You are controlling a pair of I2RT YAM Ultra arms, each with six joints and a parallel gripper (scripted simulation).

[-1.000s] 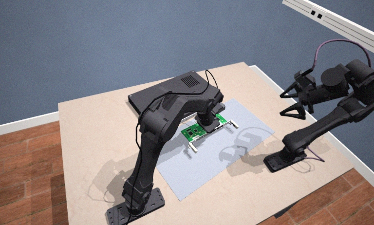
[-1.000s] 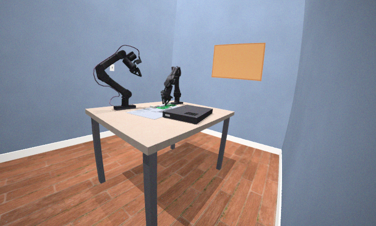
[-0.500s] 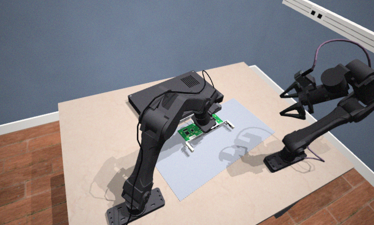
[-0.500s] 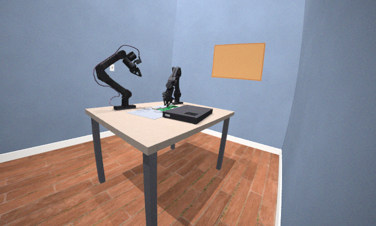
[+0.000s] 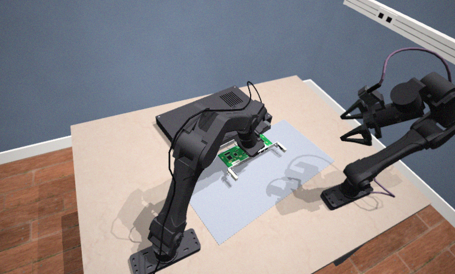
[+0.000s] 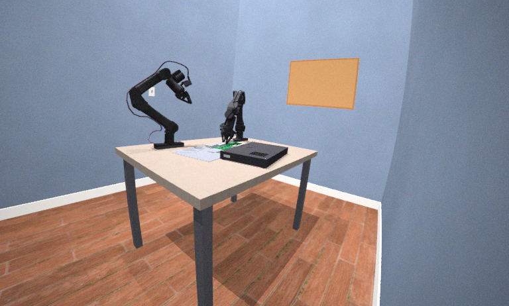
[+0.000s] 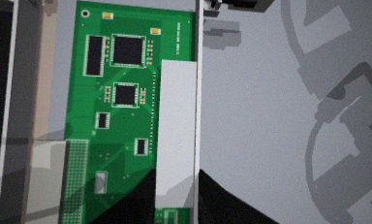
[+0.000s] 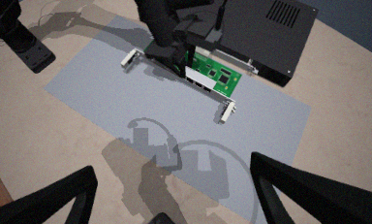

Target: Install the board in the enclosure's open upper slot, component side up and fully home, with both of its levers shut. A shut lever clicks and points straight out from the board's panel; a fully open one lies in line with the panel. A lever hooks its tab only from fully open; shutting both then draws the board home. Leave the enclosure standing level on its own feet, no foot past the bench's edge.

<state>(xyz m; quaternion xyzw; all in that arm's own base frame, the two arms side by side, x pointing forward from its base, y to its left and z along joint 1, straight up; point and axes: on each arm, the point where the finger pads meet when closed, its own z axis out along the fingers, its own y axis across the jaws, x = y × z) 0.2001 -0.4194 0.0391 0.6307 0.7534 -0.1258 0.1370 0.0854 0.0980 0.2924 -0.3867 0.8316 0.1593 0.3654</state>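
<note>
My left hand is 6 cm above the mat, 5 cm past it and 1 cm to the left of it. From my left hand the other things lie so: black enclosure 21 cm ahead, 7 cm to the left, 2 cm below.
</note>
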